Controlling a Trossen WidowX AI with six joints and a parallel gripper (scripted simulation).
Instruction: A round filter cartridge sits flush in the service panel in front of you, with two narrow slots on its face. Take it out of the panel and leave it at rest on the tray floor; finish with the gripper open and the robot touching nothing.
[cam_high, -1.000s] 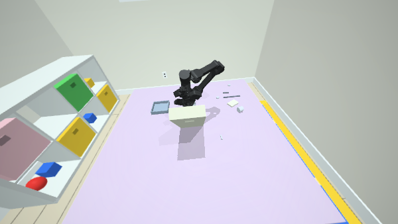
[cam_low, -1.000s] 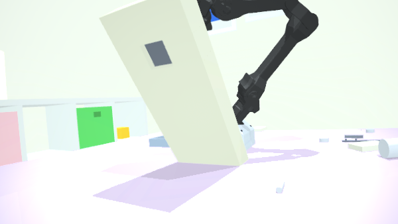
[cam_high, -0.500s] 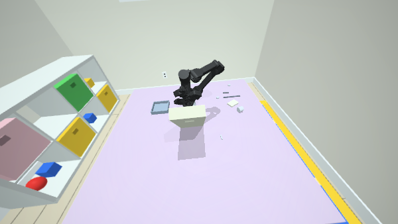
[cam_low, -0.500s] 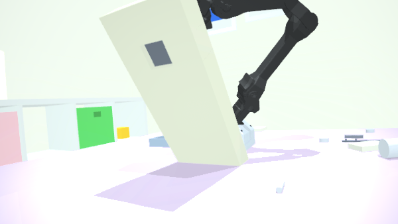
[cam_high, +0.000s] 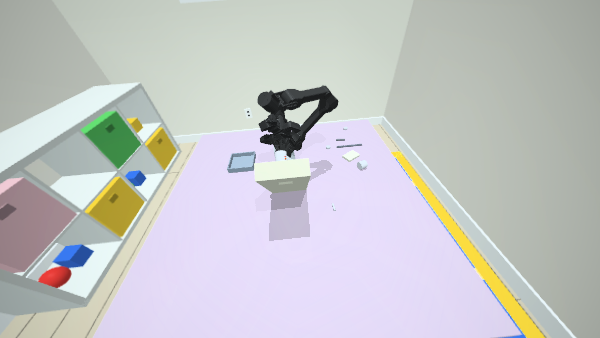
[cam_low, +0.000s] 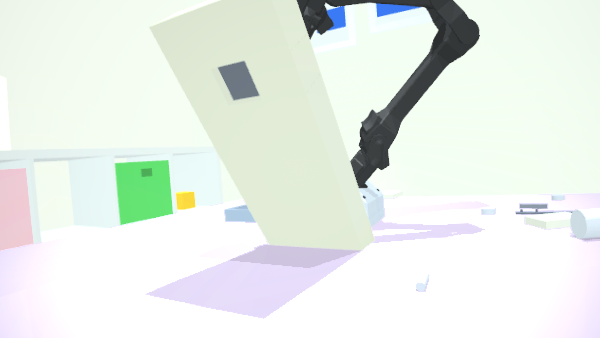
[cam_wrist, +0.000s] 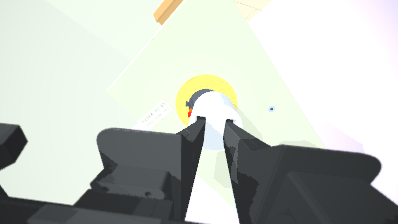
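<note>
Right now my gripper tip is 1 cm short of the round pale cartridge and 1 cm above it. The rest, counted from my gripper tip: small peg (4 cm ahead, 22 cm to the left, 31 cm below); then blue-grey tray (34 cm behind, 29 cm to the right, 31 cm below).
</note>
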